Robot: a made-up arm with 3 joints. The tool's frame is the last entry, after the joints.
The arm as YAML. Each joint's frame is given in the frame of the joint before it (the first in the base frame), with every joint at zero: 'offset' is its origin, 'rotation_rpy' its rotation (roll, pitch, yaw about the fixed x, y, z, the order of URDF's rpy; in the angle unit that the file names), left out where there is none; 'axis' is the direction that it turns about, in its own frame. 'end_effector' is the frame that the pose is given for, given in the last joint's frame.
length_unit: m
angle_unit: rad
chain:
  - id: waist
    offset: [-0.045, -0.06, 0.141]
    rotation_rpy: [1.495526, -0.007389, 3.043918]
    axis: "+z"
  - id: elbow
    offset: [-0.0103, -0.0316, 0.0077]
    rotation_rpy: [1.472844, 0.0, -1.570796]
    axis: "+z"
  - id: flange
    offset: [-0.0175, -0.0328, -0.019]
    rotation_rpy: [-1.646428, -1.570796, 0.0]
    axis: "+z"
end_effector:
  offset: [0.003, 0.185, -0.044]
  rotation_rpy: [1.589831, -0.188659, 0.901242]
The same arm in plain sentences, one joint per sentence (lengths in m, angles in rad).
The arm has three revolute joints in a row. What follows holds with every joint at zero, and every direction is one of the base frame's. The first joint sits 0.0450 m along -x and 0.0600 m along -y and 0.1410 m along +z from the base frame's origin and turns about the direction (0.097796, 0.992361, 0.075197). The second joint sits 0.0110 m along +x and 0.0090 m along +y and 0.0310 m along -z from the first joint and turns about +x. The third joint sits 0.0190 m along -x and 0.0340 m along -y and 0.0150 m along +z from the second joint and turns about +y. The tool frame, which is the frame that the pose is given for, sits 0.0030 m along +x and 0.0440 m along -y and 0.1850 m along -z from the third joint; its axes are the base frame's turned by roll 0.2517, pitch 0.8791 and yaw 0.2984 rad (as in URDF: about the fixed x, then y, then z).
